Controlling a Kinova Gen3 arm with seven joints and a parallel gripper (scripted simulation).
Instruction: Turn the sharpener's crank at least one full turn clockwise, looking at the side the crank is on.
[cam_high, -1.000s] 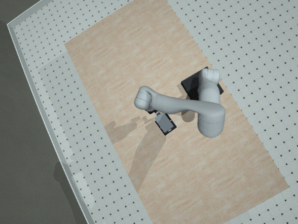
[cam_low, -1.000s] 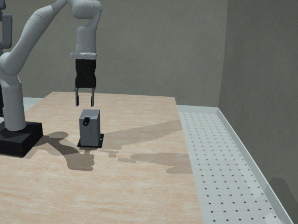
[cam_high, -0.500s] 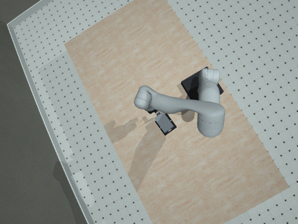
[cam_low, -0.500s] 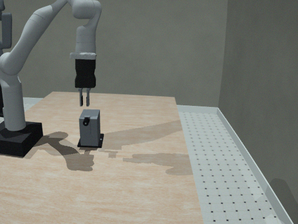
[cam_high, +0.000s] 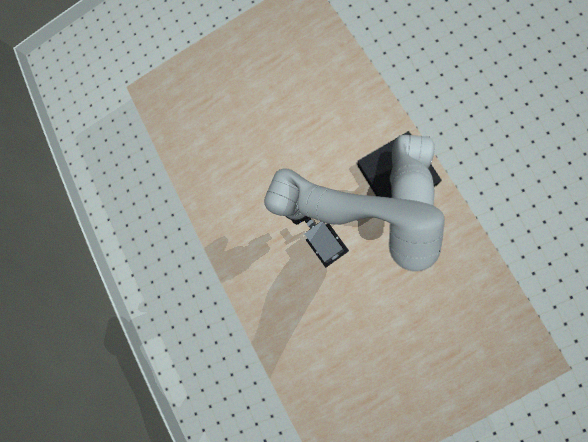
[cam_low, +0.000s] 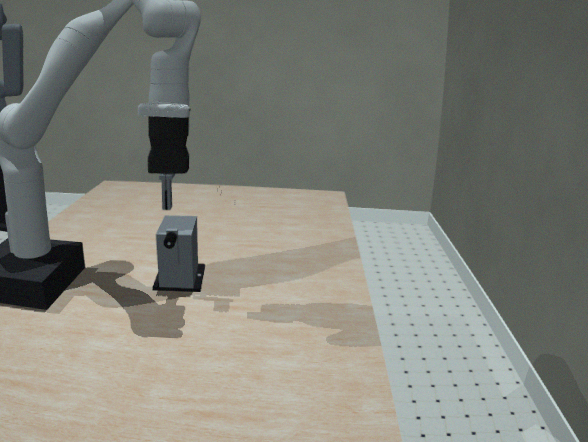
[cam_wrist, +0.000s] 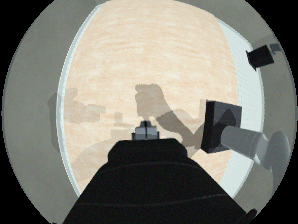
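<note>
My gripper is now 2 cm to the right of the sharpener crank and 9 cm above it.
</note>
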